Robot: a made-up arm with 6 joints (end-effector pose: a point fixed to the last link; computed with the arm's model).
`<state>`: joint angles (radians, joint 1 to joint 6).
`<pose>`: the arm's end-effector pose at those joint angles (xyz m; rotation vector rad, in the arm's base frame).
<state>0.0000 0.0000 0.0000 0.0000 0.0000 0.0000</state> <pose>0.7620 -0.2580 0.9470 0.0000 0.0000 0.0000</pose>
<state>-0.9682 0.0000 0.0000 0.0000 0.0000 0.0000</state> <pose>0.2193 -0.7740 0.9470 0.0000 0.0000 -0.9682</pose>
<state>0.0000 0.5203 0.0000 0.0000 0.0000 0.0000</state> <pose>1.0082 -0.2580 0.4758 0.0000 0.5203 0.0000</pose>
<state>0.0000 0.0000 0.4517 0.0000 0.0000 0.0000</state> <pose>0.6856 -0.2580 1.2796 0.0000 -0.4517 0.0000</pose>
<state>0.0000 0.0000 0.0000 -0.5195 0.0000 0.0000</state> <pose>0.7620 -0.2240 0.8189 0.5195 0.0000 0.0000</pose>
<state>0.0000 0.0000 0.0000 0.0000 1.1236 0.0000</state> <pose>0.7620 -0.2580 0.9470 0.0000 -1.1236 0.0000</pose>
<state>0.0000 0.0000 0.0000 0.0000 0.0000 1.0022</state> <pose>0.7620 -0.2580 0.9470 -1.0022 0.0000 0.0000</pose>
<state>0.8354 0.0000 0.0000 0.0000 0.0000 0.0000</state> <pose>0.7025 0.3920 0.9470 0.0000 0.0000 0.8354</pose>
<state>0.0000 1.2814 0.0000 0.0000 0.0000 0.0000</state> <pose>0.8864 -0.2580 -0.2821 0.0000 1.2814 0.0000</pose>
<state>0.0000 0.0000 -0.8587 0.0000 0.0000 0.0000</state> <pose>0.4979 -0.2580 0.3702 0.0000 0.8587 0.0000</pose>
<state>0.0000 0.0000 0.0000 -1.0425 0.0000 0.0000</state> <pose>0.7620 -0.1300 0.7242 1.0425 0.0000 0.0000</pose>
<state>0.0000 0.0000 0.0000 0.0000 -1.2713 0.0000</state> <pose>0.7620 -0.2580 0.9470 0.0000 1.2713 0.0000</pose>
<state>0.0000 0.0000 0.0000 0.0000 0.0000 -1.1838</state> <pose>0.7620 -0.2580 0.9470 1.1838 0.0000 0.0000</pose>
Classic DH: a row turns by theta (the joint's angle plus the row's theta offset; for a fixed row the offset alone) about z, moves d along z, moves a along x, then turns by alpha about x. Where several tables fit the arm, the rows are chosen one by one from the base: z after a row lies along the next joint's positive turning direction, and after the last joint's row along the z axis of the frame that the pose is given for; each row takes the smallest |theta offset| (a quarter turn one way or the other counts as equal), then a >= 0, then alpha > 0; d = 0 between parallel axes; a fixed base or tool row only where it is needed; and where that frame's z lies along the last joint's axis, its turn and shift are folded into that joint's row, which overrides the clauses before.
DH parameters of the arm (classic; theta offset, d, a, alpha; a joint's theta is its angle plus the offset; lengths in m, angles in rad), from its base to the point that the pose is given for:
joint 1: 0 0.249 0 -1.5708
joint 2: -1.5708 0 0.698 3.1416
joint 3: 0 0 0 -1.5708
joint 4: 0 -0.762 0 1.5708
joint 5: 0 0.258 0 -1.5708
joint 6: 1.5708 0 0 1.5708
tool (fixed): -1.5708 0 0 0

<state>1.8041 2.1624 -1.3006 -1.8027 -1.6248 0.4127</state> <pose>-0.0428 -0.0763 0.3387 -0.0415 2.0972 -1.8492</pose>
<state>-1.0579 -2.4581 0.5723 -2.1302 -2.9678 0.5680</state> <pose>-0.4567 1.0900 0.0097 -2.3410 1.2126 -0.0349</pose>
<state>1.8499 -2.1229 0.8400 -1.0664 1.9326 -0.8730</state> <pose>0.4791 -1.2192 0.2406 -0.8175 0.2960 0.7434</pose>
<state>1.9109 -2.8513 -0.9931 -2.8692 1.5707 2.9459</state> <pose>-0.1178 -0.4121 0.3306 0.4356 0.0111 1.6429</pose>
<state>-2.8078 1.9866 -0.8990 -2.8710 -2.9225 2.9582</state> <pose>0.1911 -0.1968 -0.1592 0.0608 -0.6188 -2.6784</pose>
